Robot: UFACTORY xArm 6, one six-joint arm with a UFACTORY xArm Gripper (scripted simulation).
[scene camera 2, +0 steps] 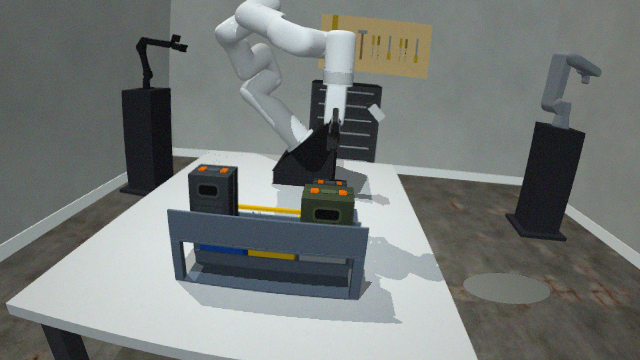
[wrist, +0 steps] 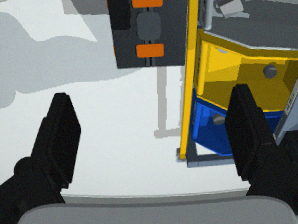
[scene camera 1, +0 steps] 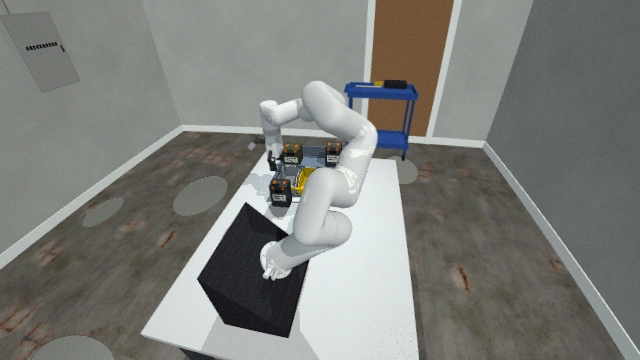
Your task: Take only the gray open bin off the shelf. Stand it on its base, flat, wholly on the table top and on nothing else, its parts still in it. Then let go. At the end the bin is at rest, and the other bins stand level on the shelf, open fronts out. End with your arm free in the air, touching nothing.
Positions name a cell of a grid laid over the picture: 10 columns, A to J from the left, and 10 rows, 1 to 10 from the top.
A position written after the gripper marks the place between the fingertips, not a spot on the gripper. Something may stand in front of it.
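Visible: a dark case (scene camera 2: D6), a green case (scene camera 2: F6) and a blue bin (wrist: H7). In the wrist view the green case is out of frame. The gripper appears in scene camera 2 (scene camera 2: F5) and in the wrist view (wrist: F5).
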